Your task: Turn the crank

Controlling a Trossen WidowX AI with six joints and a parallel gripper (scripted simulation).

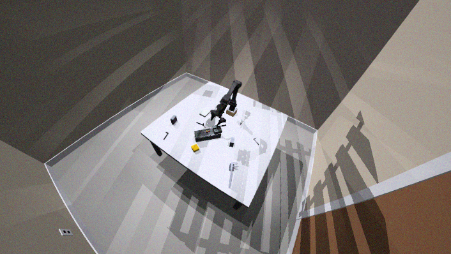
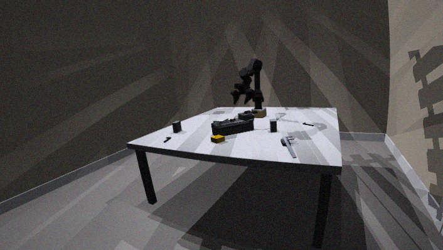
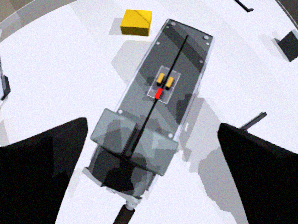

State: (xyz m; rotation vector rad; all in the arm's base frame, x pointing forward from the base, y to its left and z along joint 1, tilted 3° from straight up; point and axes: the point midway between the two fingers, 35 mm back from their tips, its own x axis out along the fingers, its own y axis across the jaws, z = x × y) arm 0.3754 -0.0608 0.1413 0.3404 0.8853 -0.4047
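My gripper tip is 80 mm past the dark crank handle, 80 mm to the right of it and 70 mm above it. Also, from my gripper tip: yellow block (240 mm ahead, 80 mm to the right, 160 mm below); then red pointer (40 mm ahead, 30 mm to the right, 90 mm below).
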